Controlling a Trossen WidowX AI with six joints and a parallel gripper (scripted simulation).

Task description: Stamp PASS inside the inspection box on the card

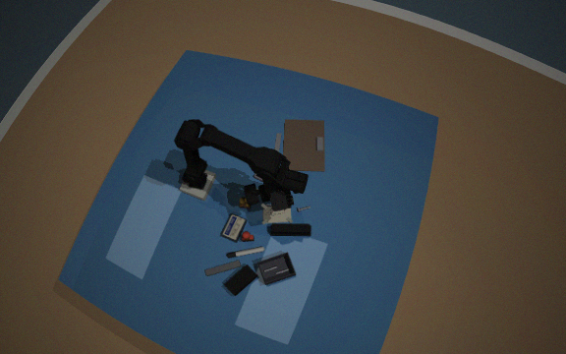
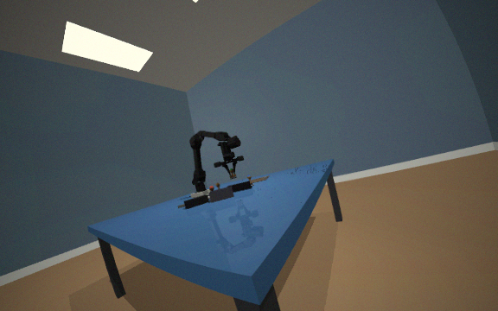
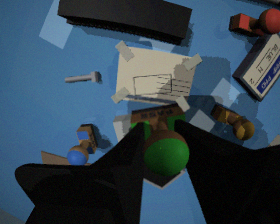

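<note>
Now: the card 100 mm below my gripper tip and 20 mm to the right of it. From my gripper tip the other things lie so: blue-knob stamp (100 mm to the left, 70 mm below, 60 mm ahead); long black bar (80 mm to the right, 80 mm below, 60 mm ahead); orange stamp (120 mm behind, 70 mm below, 10 mm to the right).
</note>
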